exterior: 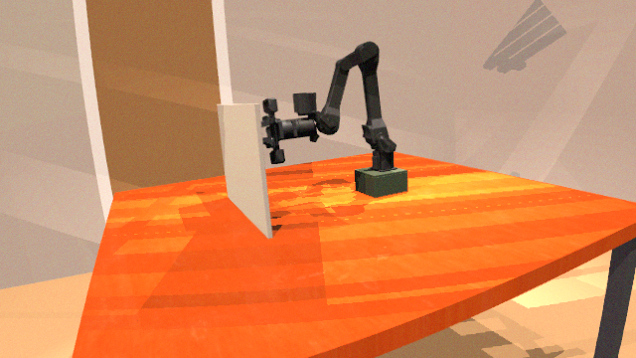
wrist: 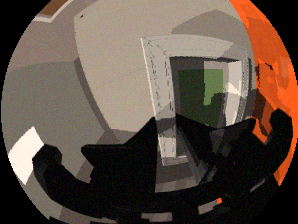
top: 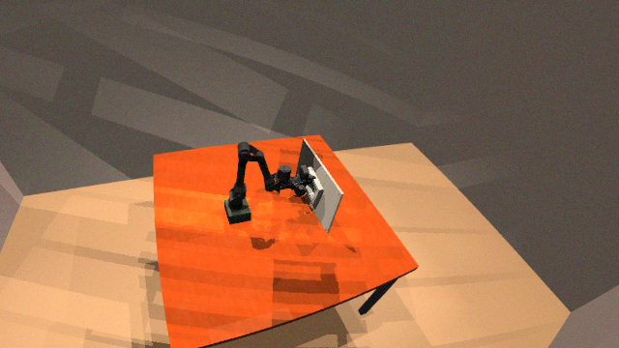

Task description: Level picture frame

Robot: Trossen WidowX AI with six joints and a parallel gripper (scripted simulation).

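Right now my gripper tip is 50 mm above the picture frame. The rest, counted from my gripper tip: wall panel 70 mm below, 20 mm ahead, 10 mm to the left.
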